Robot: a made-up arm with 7 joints. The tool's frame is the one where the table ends. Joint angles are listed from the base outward.
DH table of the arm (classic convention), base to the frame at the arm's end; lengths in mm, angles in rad. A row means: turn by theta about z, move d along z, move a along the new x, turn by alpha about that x. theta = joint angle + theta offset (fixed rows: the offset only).
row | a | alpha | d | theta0
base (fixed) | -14 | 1.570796 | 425 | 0
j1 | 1 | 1.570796 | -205 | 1.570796
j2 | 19 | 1.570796 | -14 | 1.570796
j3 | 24 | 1.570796 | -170 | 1.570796
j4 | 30 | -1.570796 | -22 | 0
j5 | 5 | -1.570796 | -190 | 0
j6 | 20 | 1.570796 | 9 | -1.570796
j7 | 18 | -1.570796 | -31 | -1.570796
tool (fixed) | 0 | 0 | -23 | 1.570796
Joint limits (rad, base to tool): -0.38..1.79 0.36..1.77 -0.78..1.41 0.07..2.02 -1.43..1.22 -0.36..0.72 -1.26..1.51
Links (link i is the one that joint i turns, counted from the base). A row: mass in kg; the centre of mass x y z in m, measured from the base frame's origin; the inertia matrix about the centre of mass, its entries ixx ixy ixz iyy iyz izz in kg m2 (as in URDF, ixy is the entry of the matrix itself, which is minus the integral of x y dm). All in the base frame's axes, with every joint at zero. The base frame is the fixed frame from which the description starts. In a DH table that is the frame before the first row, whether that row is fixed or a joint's. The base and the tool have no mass.
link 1: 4.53; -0.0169 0.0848 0.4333; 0.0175 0 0 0.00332 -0.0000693 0.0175
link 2: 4.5; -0.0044 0.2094 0.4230; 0.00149 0 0 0.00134 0 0.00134
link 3: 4.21; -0.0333 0.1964 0.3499; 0.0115 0 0.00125 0.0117 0 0.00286
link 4: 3.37; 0.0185 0.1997 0.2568; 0.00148 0 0 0.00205 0 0.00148
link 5: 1.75; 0.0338 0.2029 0.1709; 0.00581 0 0.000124 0.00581 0 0.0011
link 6: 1.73; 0.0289 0.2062 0.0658; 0.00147 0 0 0.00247 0 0.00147
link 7: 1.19; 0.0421 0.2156 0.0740; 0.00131 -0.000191 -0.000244 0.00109 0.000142 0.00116
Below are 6 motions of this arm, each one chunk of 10 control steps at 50 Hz.
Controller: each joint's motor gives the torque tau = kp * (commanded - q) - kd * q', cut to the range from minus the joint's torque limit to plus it. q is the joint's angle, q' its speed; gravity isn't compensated. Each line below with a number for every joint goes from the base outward.
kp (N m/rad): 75 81 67 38 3.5 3.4 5
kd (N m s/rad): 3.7 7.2 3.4 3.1 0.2 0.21 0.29
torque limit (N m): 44 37 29 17 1.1 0.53 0.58
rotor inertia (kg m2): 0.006 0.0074 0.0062 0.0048 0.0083 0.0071 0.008
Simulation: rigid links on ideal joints. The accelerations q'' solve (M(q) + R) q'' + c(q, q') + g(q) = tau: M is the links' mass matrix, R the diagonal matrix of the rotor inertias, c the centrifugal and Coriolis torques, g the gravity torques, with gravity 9.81 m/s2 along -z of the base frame. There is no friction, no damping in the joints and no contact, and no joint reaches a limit. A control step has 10 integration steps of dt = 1/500 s. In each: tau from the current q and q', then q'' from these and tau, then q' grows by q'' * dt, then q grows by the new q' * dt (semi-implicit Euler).
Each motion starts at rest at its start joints. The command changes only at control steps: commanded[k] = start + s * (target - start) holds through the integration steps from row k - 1 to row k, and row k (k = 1, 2, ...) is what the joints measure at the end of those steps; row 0 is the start. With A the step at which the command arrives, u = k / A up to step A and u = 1 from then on. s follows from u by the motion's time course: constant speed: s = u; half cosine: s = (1 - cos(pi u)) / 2; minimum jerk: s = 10 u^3 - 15 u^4 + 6 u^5; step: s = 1 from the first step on.
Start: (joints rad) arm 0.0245 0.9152 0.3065 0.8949 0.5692 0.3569 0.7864
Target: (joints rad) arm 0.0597 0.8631 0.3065 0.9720 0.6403 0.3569 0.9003
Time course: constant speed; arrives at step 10
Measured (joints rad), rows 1 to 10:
1: 0.0254 0.9068 0.3075 0.8913 0.5676 0.3552 0.7867
2: 0.0235 0.8906 0.3039 0.8832 0.5672 0.3509 0.7880
3: 0.0177 0.8701 0.2949 0.8726 0.5681 0.3458 0.7913
4: 0.0088 0.8467 0.2823 0.8609 0.5691 0.3413 0.7968
5: -0.0017 0.8216 0.2679 0.8486 0.5691 0.3382 0.8044
6: -0.0127 0.7959 0.2531 0.8367 0.5675 0.3368 0.8137
7: -0.0235 0.7706 0.2392 0.8258 0.5645 0.3372 0.8242
8: -0.0332 0.7466 0.2271 0.8163 0.5606 0.3389 0.8355
9: -0.0414 0.7246 0.2171 0.8087 0.5565 0.3415 0.8471
10: -0.0476 0.7052 0.2096 0.8033 0.5530 0.3446 0.8588

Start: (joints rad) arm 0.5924 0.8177 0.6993 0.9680 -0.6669 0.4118 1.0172
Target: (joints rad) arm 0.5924 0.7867 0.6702 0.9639 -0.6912 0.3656 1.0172
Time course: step
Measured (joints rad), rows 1 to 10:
1: 0.5872 0.8104 0.7026 0.9680 -0.6684 0.4073 1.0161
2: 0.5746 0.7954 0.7059 0.9631 -0.6718 0.3960 1.0144
3: 0.5581 0.7765 0.7059 0.9510 -0.6784 0.3808 1.0132
4: 0.5405 0.7554 0.7025 0.9330 -0.6894 0.3650 1.0130
5: 0.5232 0.7330 0.6964 0.9108 -0.7054 0.3508 1.0137
6: 0.5070 0.7104 0.6888 0.8865 -0.7256 0.3398 1.0151
7: 0.4924 0.6884 0.6807 0.8619 -0.7489 0.3325 1.0170
8: 0.4794 0.6676 0.6730 0.8383 -0.7737 0.3290 1.0192
9: 0.4681 0.6487 0.6661 0.8167 -0.7983 0.3287 1.0213
10: 0.4586 0.6320 0.6605 0.7977 -0.8211 0.3307 1.0234

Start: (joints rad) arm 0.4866 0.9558 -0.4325 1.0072 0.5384 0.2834 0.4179
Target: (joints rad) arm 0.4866 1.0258 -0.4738 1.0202 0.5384 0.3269 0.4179
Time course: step
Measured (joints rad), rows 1 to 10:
1: 0.4834 0.9585 -0.4440 1.0055 0.5411 0.2835 0.4165
2: 0.4717 0.9589 -0.4607 1.0003 0.5424 0.2850 0.4145
3: 0.4530 0.9558 -0.4794 0.9920 0.5405 0.2881 0.4130
4: 0.4301 0.9497 -0.4994 0.9812 0.5350 0.2926 0.4124
5: 0.4051 0.9413 -0.5201 0.9688 0.5260 0.2985 0.4128
6: 0.3798 0.9313 -0.5406 0.9558 0.5140 0.3054 0.4139
7: 0.3553 0.9205 -0.5599 0.9433 0.4996 0.3130 0.4158
8: 0.3330 0.9097 -0.5773 0.9320 0.4837 0.3206 0.4180
9: 0.3135 0.8994 -0.5922 0.9225 0.4673 0.3279 0.4204
10: 0.2974 0.8902 -0.6043 0.9148 0.4512 0.3343 0.4229

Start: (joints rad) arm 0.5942 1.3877 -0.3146 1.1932 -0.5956 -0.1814 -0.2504
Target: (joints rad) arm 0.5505 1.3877 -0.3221 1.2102 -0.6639 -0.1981 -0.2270
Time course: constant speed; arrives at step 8
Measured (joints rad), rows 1 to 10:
1: 0.5877 1.3807 -0.3121 1.1906 -0.5981 -0.1817 -0.2508
2: 0.5758 1.3684 -0.3174 1.1860 -0.6029 -0.1817 -0.2511
3: 0.5588 1.3535 -0.3296 1.1809 -0.6106 -0.1813 -0.2499
4: 0.5379 1.3368 -0.3470 1.1759 -0.6221 -0.1807 -0.2463
5: 0.5144 1.3188 -0.3674 1.1711 -0.6378 -0.1800 -0.2405
6: 0.4897 1.3002 -0.3892 1.1667 -0.6574 -0.1792 -0.2330
7: 0.4649 1.2817 -0.4110 1.1627 -0.6799 -0.1785 -0.2243
8: 0.4409 1.2638 -0.4315 1.1594 -0.7043 -0.1780 -0.2153
9: 0.4192 1.2472 -0.4504 1.1565 -0.7287 -0.1776 -0.2069
10: 0.4005 1.2321 -0.4669 1.1539 -0.7516 -0.1774 -0.1996

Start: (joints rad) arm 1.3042 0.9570 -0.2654 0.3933 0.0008 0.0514 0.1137
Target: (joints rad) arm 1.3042 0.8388 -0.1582 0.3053 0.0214 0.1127 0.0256
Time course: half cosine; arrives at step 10
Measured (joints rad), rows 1 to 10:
1: 1.2933 0.9559 -0.2601 0.3945 0.0015 0.0498 0.1128
2: 1.2716 0.9531 -0.2547 0.3893 0.0031 0.0449 0.1108
3: 1.2451 0.9468 -0.2493 0.3748 0.0029 0.0387 0.1077
4: 1.2169 0.9361 -0.2429 0.3524 -0.0001 0.0337 0.1032
5: 1.1890 0.9214 -0.2351 0.3244 -0.0059 0.0318 0.0970
6: 1.1624 0.9031 -0.2260 0.2932 -0.0137 0.0337 0.0892
7: 1.1380 0.8823 -0.2161 0.2611 -0.0224 0.0397 0.0801
8: 1.1159 0.8602 -0.2065 0.2300 -0.0310 0.0491 0.0704
9: 1.0963 0.8380 -0.1983 0.2015 -0.0388 0.0608 0.0613
10: 1.0791 0.8168 -0.1927 0.1767 -0.0454 0.0734 0.0537

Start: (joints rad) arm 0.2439 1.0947 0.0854 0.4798 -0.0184 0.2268 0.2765
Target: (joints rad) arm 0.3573 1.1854 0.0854 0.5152 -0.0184 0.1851 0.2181
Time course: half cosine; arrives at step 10
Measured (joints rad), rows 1 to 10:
1: 0.2426 1.0876 0.0870 0.4763 -0.0193 0.2256 0.2750
2: 0.2373 1.0735 0.0826 0.4681 -0.0197 0.2231 0.2723
3: 0.2295 1.0549 0.0725 0.4569 -0.0221 0.2202 0.2698
4: 0.2210 1.0335 0.0589 0.4438 -0.0290 0.2176 0.2679
5: 0.2132 1.0109 0.0437 0.4301 -0.0413 0.2154 0.2663
6: 0.2072 0.9888 0.0284 0.4171 -0.0588 0.2137 0.2647
7: 0.2033 0.9685 0.0144 0.4058 -0.0803 0.2122 0.2628
8: 0.2017 0.9511 0.0026 0.3969 -0.1038 0.2109 0.2605
9: 0.2021 0.9373 -0.0063 0.3907 -0.1272 0.2094 0.2580
10: 0.2043 0.9272 -0.0122 0.3875 -0.1485 0.2077 0.2553

